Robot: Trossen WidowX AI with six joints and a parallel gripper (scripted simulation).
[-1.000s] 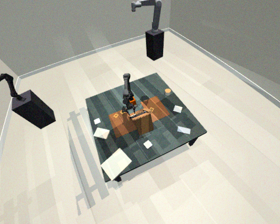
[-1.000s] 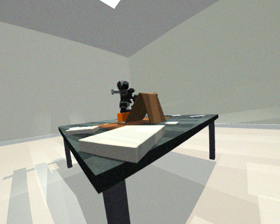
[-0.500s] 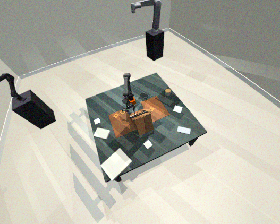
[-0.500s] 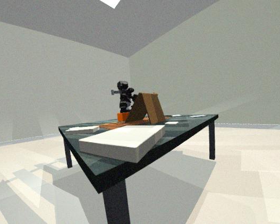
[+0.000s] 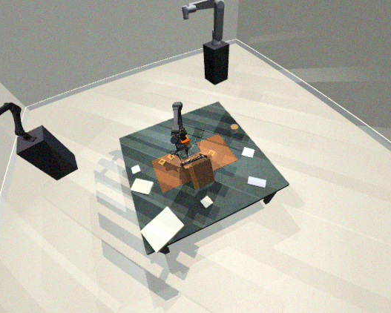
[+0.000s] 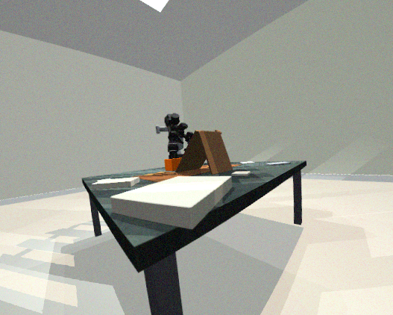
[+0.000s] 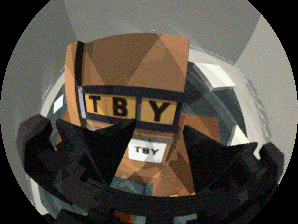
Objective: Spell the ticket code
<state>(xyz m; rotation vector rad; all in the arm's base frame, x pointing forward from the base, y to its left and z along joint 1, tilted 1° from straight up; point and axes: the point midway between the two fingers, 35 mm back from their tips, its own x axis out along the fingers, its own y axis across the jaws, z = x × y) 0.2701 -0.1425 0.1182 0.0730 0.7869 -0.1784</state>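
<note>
Now: gripper tip 3 cm past the white ticket, 2 cm to the right of it and 10 cm above it. Also, from my gripper tip: yellow letter tile (2 cm behind, 30 cm to the left, 19 cm below); flat white slab (10 cm behind, 43 cm to the right, 18 cm below); mat (9 cm behind, 11 cm to the left, 19 cm below).
</note>
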